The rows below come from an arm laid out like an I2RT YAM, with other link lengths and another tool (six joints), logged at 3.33 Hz.
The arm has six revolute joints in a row. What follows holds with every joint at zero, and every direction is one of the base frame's.
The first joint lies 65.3 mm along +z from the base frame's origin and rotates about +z.
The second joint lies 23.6 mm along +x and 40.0 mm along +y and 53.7 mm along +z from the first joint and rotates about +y.
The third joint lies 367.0 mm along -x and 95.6 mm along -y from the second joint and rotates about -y.
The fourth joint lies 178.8 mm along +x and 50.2 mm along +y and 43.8 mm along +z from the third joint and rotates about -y.
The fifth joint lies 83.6 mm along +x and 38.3 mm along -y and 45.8 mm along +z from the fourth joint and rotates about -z.
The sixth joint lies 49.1 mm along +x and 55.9 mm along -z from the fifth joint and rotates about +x.
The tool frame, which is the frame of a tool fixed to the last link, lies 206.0 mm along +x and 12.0 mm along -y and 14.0 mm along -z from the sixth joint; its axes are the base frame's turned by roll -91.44, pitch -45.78 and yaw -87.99 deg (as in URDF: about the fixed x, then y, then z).
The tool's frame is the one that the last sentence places.
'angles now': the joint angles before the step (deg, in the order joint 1, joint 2, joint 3, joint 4, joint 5, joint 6). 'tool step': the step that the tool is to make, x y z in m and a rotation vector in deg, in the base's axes. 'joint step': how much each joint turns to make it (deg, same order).
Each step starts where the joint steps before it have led.
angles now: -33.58, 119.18, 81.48, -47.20, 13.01, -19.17
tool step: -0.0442, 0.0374, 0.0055, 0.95, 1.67, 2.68
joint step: 1.24, -7.55, -12.84, 3.70, 0.00, -1.49
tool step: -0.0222, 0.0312, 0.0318, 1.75, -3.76, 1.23
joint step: -0.17, -9.58, -3.44, -3.69, -3.60, -1.13
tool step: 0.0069, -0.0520, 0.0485, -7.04, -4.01, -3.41
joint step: -4.57, -1.78, 10.44, -4.57, 3.24, -1.76
